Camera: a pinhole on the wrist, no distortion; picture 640 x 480 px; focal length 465.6 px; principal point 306.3 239.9 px. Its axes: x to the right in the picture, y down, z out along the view. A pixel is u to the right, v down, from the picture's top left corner.
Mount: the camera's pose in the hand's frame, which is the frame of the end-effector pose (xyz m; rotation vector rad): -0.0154 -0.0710 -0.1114 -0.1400 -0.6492 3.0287
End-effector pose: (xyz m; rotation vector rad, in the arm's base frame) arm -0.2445 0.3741 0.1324 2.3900 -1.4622 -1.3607
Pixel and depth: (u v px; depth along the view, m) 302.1 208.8 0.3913
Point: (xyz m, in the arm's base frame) -0.2810 0.6249 -0.0819
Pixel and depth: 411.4 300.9 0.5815
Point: -0.2751 0.8759 -0.1244
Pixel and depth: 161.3 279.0 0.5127
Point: -0.2339 0.6256 -0.2860
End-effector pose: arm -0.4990 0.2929 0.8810 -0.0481 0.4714 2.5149
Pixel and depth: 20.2 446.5 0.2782
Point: -0.4286 0.6326 0.8630
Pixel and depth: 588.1 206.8 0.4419
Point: -0.0970 0.3760 1.1222
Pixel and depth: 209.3 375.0 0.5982
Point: -0.2508 0.8160 1.0674
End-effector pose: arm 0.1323 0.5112 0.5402 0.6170 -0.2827 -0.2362
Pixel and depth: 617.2 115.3 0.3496
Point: -0.2186 0.3841 0.5952
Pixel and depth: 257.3 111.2 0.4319
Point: -0.0049 0.2249 0.7144
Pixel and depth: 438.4 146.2 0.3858
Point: -0.1235 0.3001 0.6242
